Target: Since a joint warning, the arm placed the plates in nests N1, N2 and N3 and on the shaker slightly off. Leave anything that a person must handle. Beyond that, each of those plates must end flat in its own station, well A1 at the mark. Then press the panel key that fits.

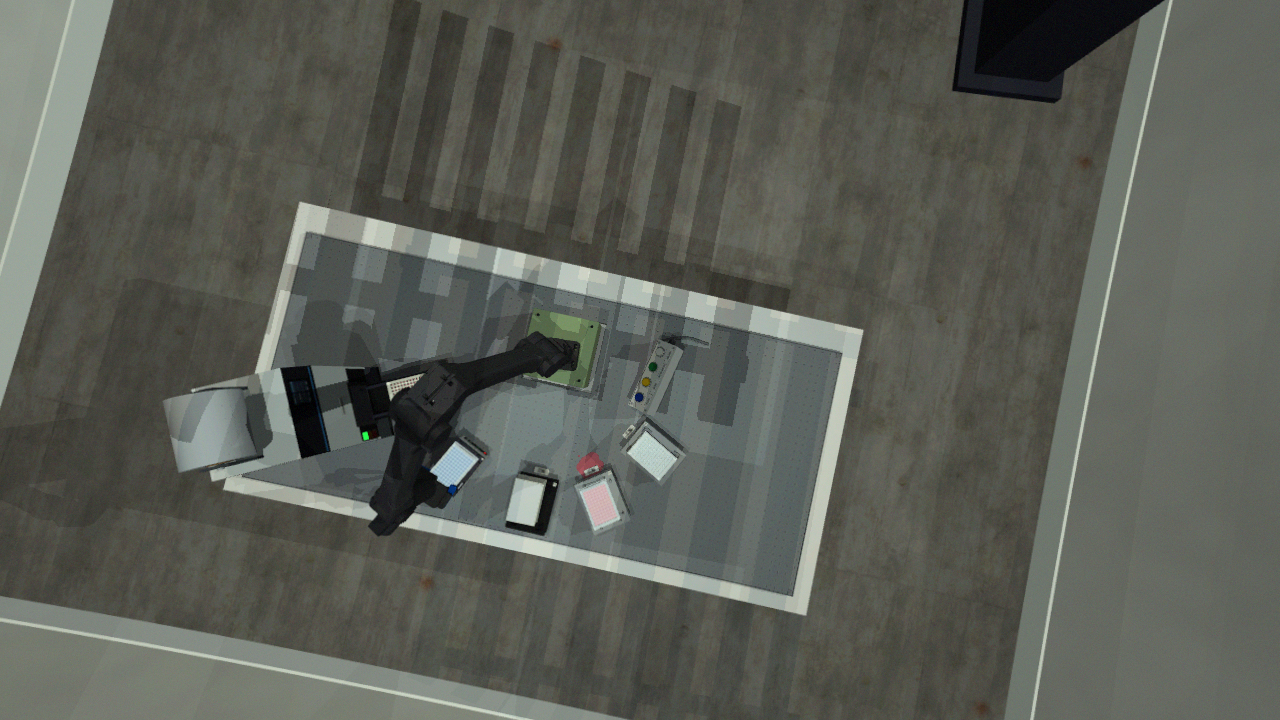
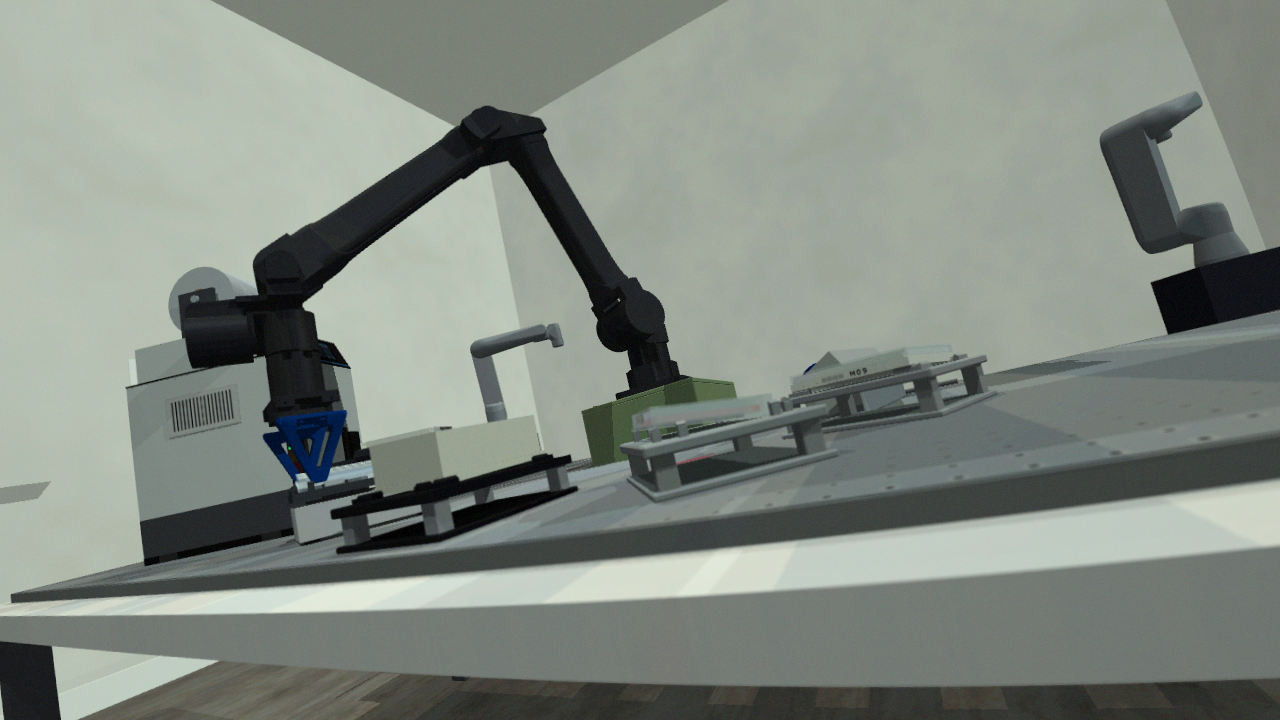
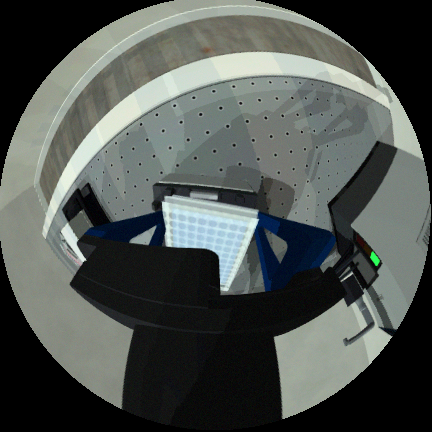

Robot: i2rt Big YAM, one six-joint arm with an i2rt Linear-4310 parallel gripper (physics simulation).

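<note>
My gripper (image 3: 209, 216) (image 2: 309, 467) (image 1: 440, 483) stands at the front left of the table, over the leftmost station (image 3: 201, 187). Its blue fingers press both long sides of a pale blue well plate (image 3: 209, 229) (image 1: 455, 463), which lies a little askew on that station. To the right, a black nest (image 1: 547, 502) (image 2: 447, 496) holds a white plate (image 1: 525, 502). A pink plate (image 1: 599, 503) with a red tag (image 1: 589, 463) lies in a grey nest. Another white plate (image 1: 652, 453) lies turned in the far right nest. The key panel (image 1: 653, 376) shows green, amber and blue keys.
A grey machine (image 1: 295, 412) (image 2: 206, 447) (image 3: 386, 225) with a green light stands close to the gripper's left side. The arm's green base (image 1: 577, 353) (image 2: 657, 416) is at the table's back middle. The table's front edge (image 1: 536, 546) runs close by.
</note>
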